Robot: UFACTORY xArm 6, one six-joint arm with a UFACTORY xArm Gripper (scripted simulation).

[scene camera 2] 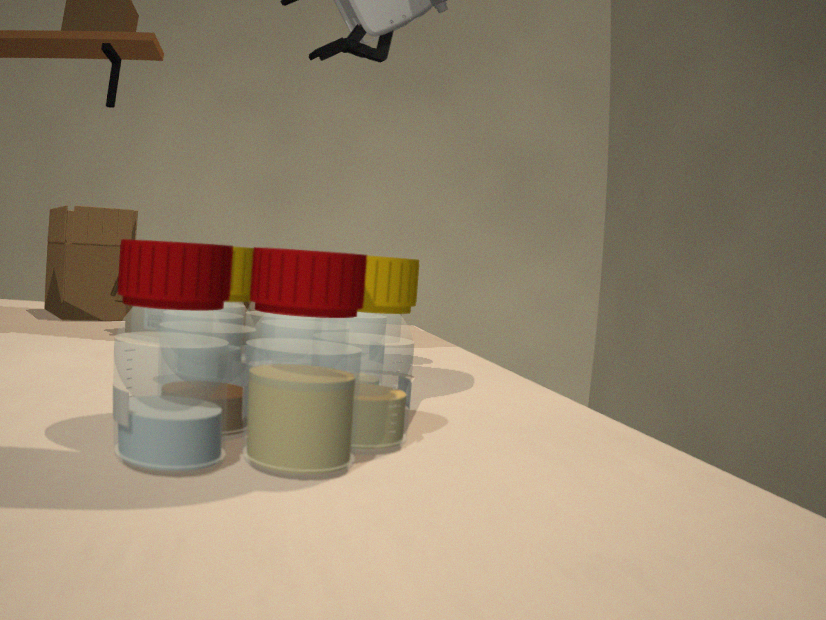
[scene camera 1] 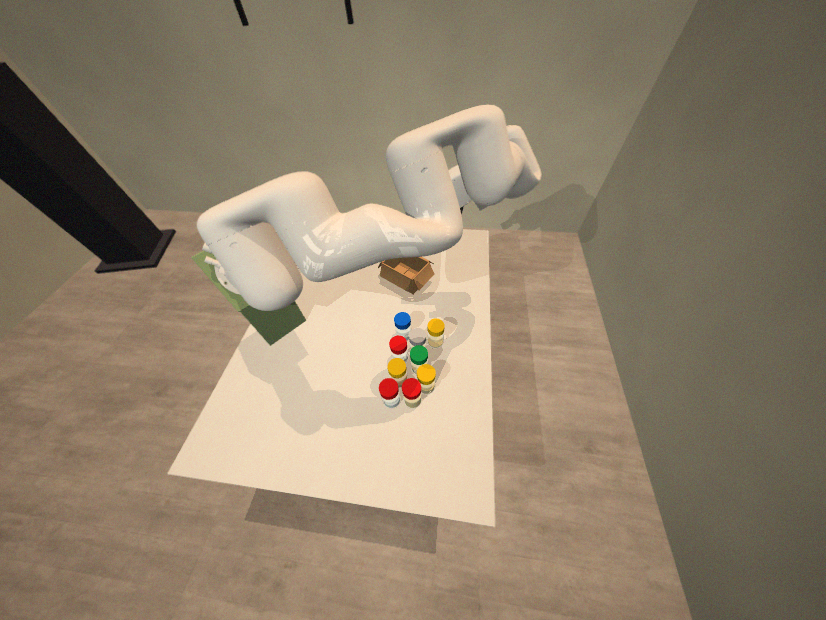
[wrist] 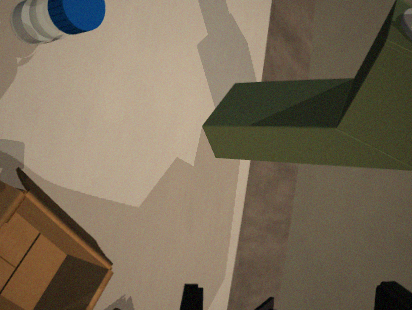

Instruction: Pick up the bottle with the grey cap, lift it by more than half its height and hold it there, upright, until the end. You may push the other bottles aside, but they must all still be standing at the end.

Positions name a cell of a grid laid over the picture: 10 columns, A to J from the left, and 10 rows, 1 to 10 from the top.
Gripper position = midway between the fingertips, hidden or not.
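Observation:
Scene camera 2 shows the gripper (scene camera 2: D1) together with a cardboard box (scene camera 2: A5). A red-capped bottle (scene camera 2: C7) and a yellow-capped bottle (scene camera 2: E5) are in view there too.

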